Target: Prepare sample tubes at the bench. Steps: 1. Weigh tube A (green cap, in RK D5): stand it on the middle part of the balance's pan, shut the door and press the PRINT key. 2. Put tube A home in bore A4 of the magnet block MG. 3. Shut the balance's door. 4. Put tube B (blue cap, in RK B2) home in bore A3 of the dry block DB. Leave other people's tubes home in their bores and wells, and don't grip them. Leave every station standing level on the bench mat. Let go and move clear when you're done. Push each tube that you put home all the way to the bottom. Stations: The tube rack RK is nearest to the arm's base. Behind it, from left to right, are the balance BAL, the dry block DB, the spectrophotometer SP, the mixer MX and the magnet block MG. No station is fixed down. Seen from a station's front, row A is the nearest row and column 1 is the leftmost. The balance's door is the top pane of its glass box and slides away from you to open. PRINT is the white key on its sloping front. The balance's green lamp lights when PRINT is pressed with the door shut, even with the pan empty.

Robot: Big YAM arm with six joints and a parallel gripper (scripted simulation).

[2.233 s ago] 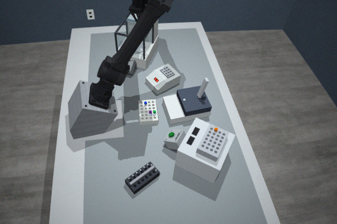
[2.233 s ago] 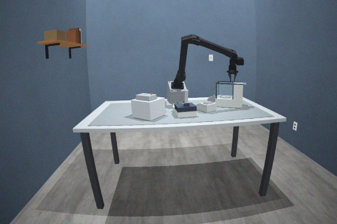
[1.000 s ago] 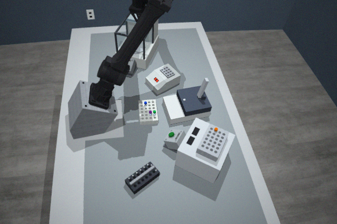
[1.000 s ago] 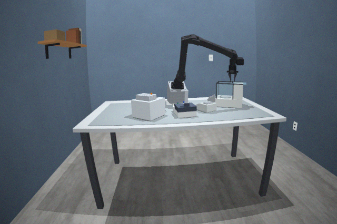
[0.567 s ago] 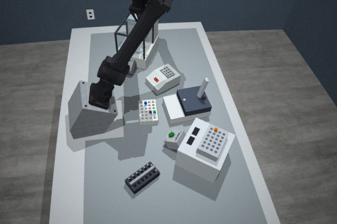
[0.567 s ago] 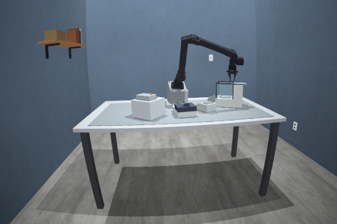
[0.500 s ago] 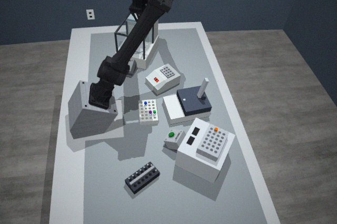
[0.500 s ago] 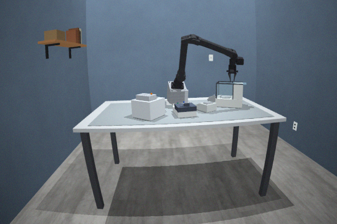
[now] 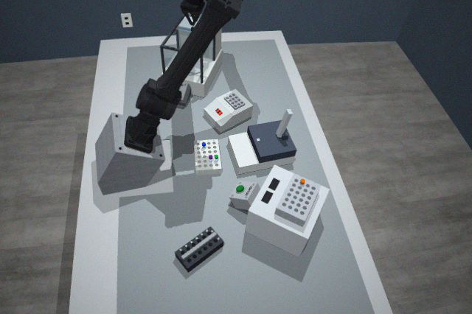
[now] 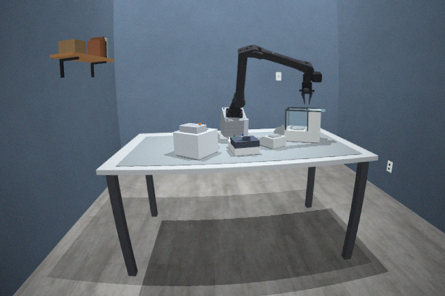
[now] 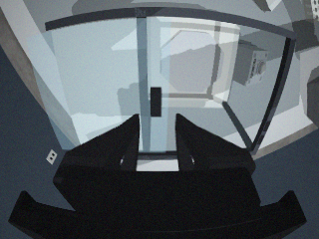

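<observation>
The balance door lies 40 mm below my hand, 30 mm to the left of it and 10 mm ahead of it. Also, from my hand: white tube rack: 470 mm to the right, 230 mm below, 40 mm ahead; dry block DB: 260 mm to the right, 220 mm below, 130 mm ahead; tube B: 440 mm to the right, 220 mm below, 30 mm ahead.
</observation>
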